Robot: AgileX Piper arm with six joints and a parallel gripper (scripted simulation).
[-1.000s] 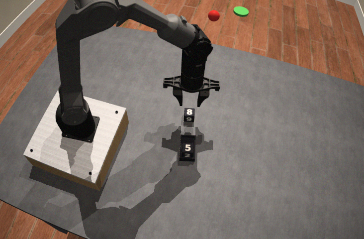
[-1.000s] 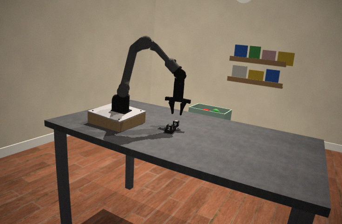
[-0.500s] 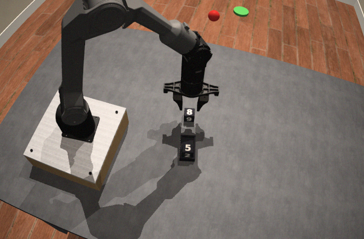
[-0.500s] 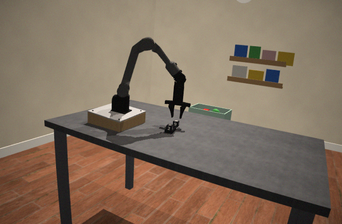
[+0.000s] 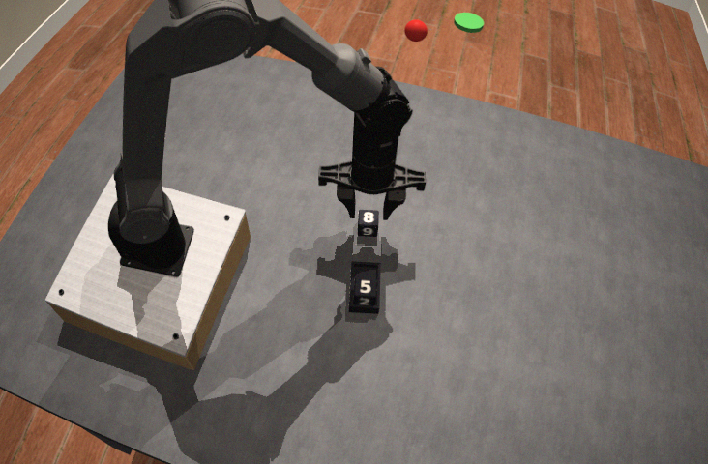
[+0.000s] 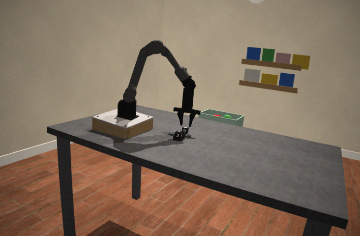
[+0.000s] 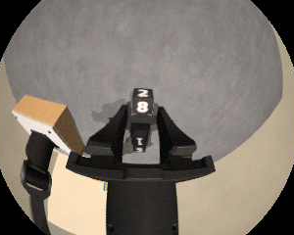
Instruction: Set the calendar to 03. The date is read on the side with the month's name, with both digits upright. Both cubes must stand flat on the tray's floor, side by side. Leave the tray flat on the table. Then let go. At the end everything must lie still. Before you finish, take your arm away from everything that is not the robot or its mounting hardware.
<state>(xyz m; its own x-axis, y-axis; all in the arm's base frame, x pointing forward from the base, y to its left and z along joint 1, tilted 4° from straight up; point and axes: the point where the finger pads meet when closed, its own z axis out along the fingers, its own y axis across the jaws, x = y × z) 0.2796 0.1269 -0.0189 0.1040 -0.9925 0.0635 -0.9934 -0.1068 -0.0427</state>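
Right now my hand is 12 cm to the left of the black cube, 2 cm above it and 1 cm short of it. Round my hand: dark tray: 11 cm to the right, 3 cm below, 1 cm ahead.
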